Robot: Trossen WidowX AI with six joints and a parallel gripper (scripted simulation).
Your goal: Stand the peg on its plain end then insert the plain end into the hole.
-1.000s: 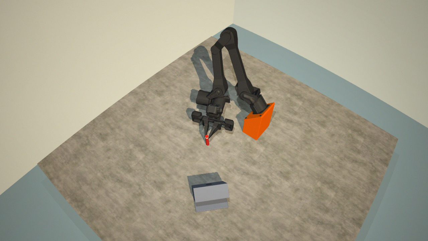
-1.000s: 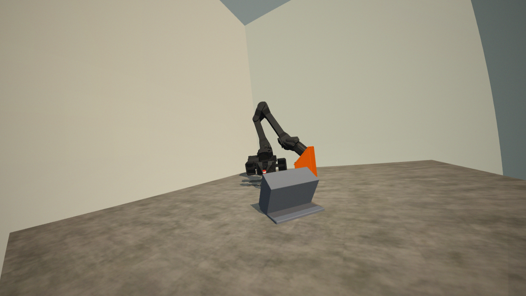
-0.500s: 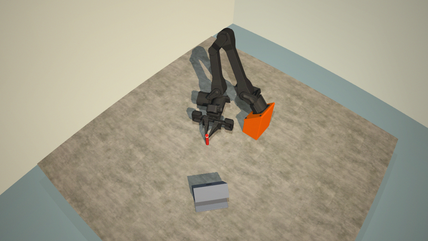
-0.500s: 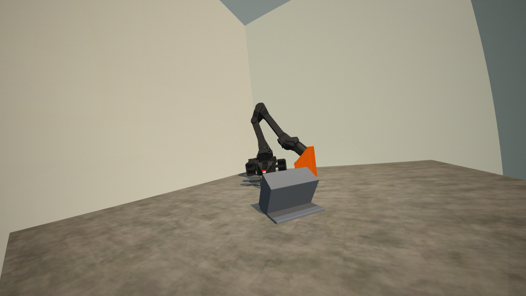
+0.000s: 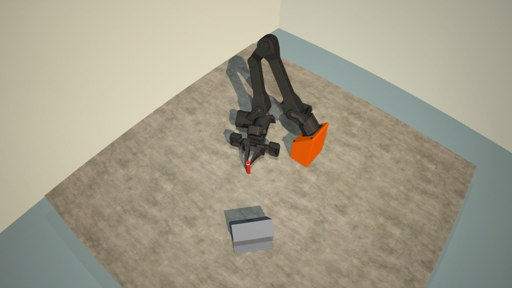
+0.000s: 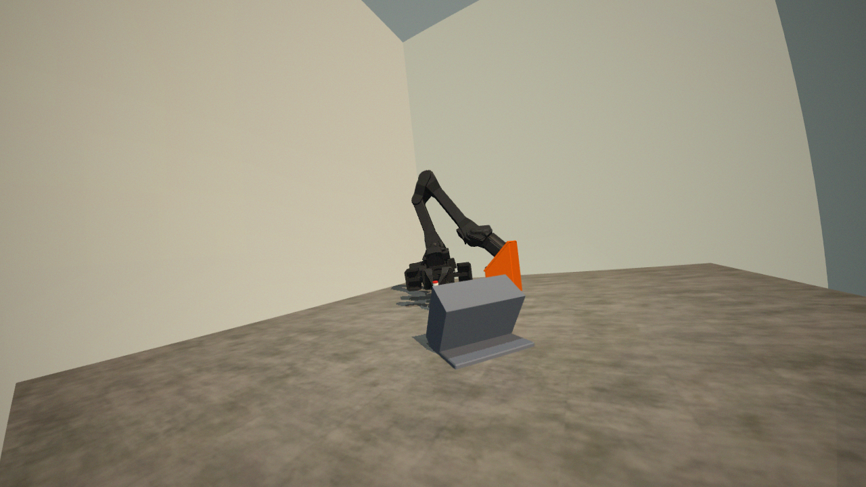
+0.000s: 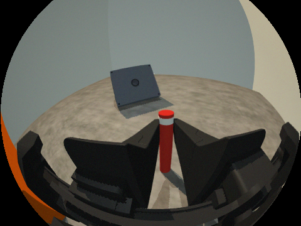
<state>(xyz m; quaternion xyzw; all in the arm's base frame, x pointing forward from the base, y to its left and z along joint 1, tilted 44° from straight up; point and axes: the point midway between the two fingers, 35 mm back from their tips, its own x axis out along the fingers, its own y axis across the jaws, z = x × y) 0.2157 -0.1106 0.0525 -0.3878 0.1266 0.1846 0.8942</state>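
My gripper tip is now 10 mm above the red peg. Round my gripper tip: grey sloped panel (180 mm to the left, 170 mm ahead, 30 mm below); grey foot plate (190 mm to the left, 190 mm ahead, 70 mm below).
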